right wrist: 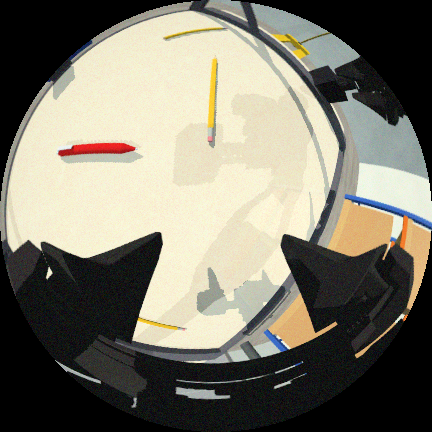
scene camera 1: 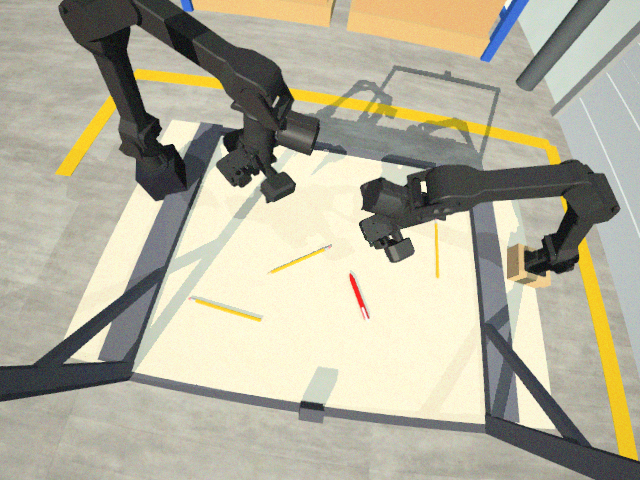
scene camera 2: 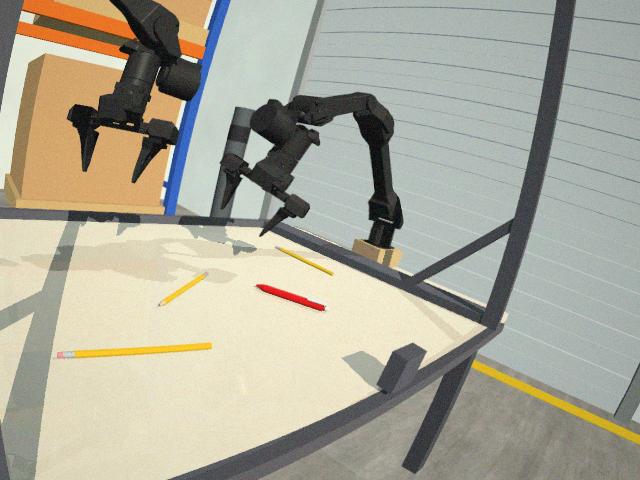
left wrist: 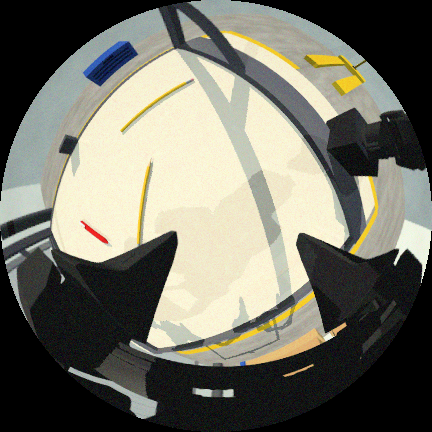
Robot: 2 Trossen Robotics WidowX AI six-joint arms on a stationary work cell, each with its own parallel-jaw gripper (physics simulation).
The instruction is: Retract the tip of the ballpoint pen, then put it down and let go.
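Places are measured from the left arm's base along level axes (x up, y back, z right), in metres.
Pixels of known places: left gripper, fingertip midpoint: (right wrist: 345, 84) (scene camera 1: 257, 188) (scene camera 2: 108, 177) (left wrist: 240, 238); right gripper, fingertip midpoint: (right wrist: 224, 240) (scene camera 2: 240, 222); left arm's base at its link origin: (right wrist: 338, 81) (scene camera 1: 154, 161) (left wrist: 368, 140); right arm's base at its link origin: (scene camera 1: 534, 263) (scene camera 2: 379, 245).
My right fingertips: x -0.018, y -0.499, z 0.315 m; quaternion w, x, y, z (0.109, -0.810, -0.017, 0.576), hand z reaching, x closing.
Observation:
For each thing: its top centre in the pictures, then the offset to it from my right fingertips. Level surfaces: height alone.
- red ballpoint pen at its top centre: (right wrist: 86, 146) (scene camera 2: 292, 291) (scene camera 1: 359, 295) (left wrist: 89, 232) dz +0.150, dx -0.073, dy +0.064 m
- cream table top at its surface level: dx -0.088 m
- small dark block at its top centre: (scene camera 2: 409, 349) (scene camera 1: 311, 414) (left wrist: 61, 143) dz +0.359, dx -0.031, dy +0.250 m
A red ballpoint pen (scene camera 1: 357, 295) (scene camera 2: 289, 296) (left wrist: 95, 232) (right wrist: 97, 149) lies flat on the cream table top (scene camera 1: 248, 356) (scene camera 2: 284, 372). Its tapered end points toward the top of the picture in scene camera 1, and its white-marked clip end points toward the bottom. A fine point seems to show at the tapered end, too small to judge clearly. My right gripper (scene camera 1: 386, 241) (scene camera 2: 242, 221) (right wrist: 224, 240) is open and empty, above the table and beyond the pen's tapered end. My left gripper (scene camera 1: 256, 179) (scene camera 2: 110, 176) (left wrist: 240, 238) is open and empty, high over the far left part of the table, farther from the pen.
Three yellow pencils lie around the pen: one (scene camera 1: 299, 259) (scene camera 2: 183, 289) to its left, one (scene camera 1: 227, 309) (scene camera 2: 139, 350) farther left, and one (scene camera 1: 436, 250) (scene camera 2: 305, 260) to its right. A dark frame edges the table, with a small dark block (scene camera 1: 312, 411) (scene camera 2: 403, 367) on the near edge.

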